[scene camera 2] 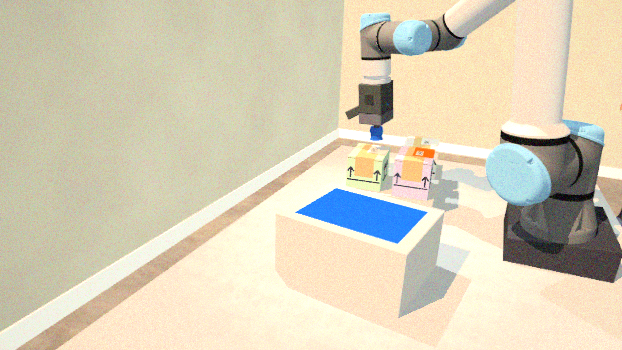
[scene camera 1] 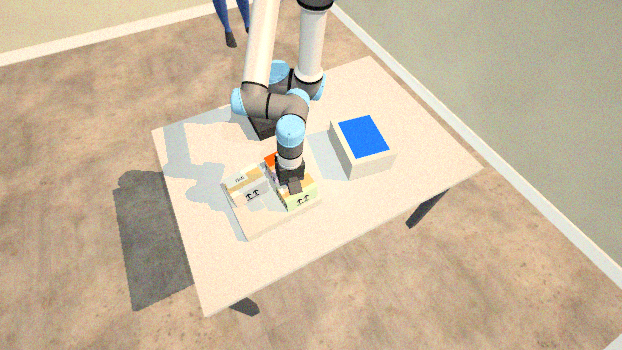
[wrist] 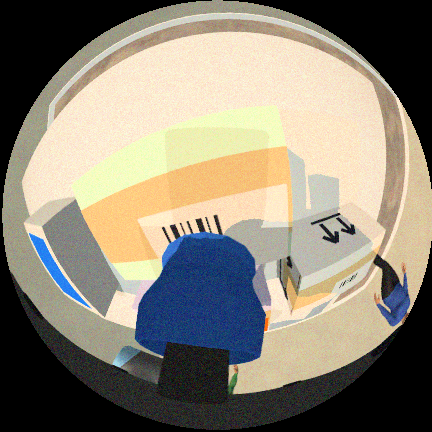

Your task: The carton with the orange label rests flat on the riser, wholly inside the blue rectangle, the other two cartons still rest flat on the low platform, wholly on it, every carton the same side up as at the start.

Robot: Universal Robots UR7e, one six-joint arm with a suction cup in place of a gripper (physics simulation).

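Frame: origin at the arm's base, x ahead, y left, z up, level; millimetres.
Seen in the pictures: end effector, tool point: [scene camera 2: 376, 138] [wrist: 207, 273]; arm's base, origin of the base link: [scene camera 2: 557, 226].
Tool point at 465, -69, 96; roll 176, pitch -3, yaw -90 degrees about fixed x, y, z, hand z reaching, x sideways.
Pixels of each thing's top centre, then the offset from my tool point to it, as dx, dy, dz. Level surfaces: height alone.
- carton with the orange label, middle of its top: [scene camera 2: 416, 154] [scene camera 1: 283, 158] -115, +9, -18
- low platform, middle of its top: [wrist: 270, 216] [scene camera 2: 395, 175] [scene camera 1: 272, 192] -39, -67, -113
- green carton, middle of its top: [wrist: 166, 221] [scene camera 2: 370, 150] [scene camera 1: 296, 185] +6, +22, -29
- white carton, middle of its top: [wrist: 344, 278] [scene camera 2: 422, 142] [scene camera 1: 244, 179] -79, -153, -30
- blue rectangle, middle of its top: [scene camera 2: 362, 212] [wrist: 54, 272] [scene camera 1: 363, 135] -136, +358, -41
- riser, middle of its top: [scene camera 2: 362, 212] [wrist: 54, 272] [scene camera 1: 363, 135] -136, +358, -41
- table, its level: dz -161
The carton with the orange label [scene camera 1: 270, 160] [scene camera 2: 412, 172] is pink and stands upright on the low platform [scene camera 1: 265, 222], partly hidden by the tool in scene camera 1. A green carton [scene camera 1: 311, 193] [scene camera 2: 366, 167] [wrist: 215, 132] and a white carton [scene camera 1: 244, 189] [scene camera 2: 414, 141] [wrist: 335, 247] also stand upright on the platform. My gripper, a blue suction cup [scene camera 2: 376, 134] [wrist: 207, 250], is open and empty, a little above the green carton's top. The blue rectangle [scene camera 1: 363, 136] [scene camera 2: 365, 215] [wrist: 56, 270] on the riser [scene camera 1: 375, 167] [scene camera 2: 340, 265] [wrist: 75, 245] bears no carton.
The arm's dark base [scene camera 2: 555, 257] stands on the table [scene camera 1: 280, 260], beyond the cartons in scene camera 1. The riser stands to the right of the cartons there, taller than the platform. A person's legs [scene camera 1: 222, 17] show on the floor behind the table.
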